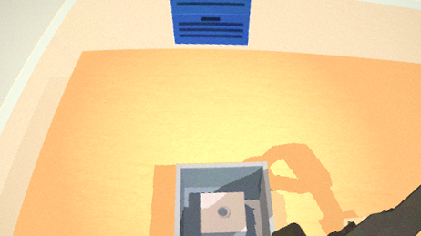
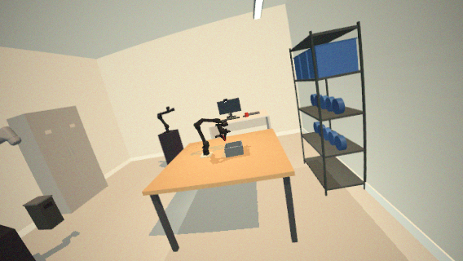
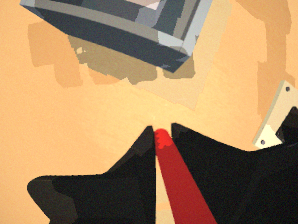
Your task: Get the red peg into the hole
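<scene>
Now: gripper tip 13 cm to the left of the pale plate, 13 cm short of it and 6 cm above it. Round my gripper tip: grey box (13 cm to the right, 13 cm ahead, 8 cm below); then red peg (3 cm above, 1 cm to the left, 1 cm behind).
</scene>
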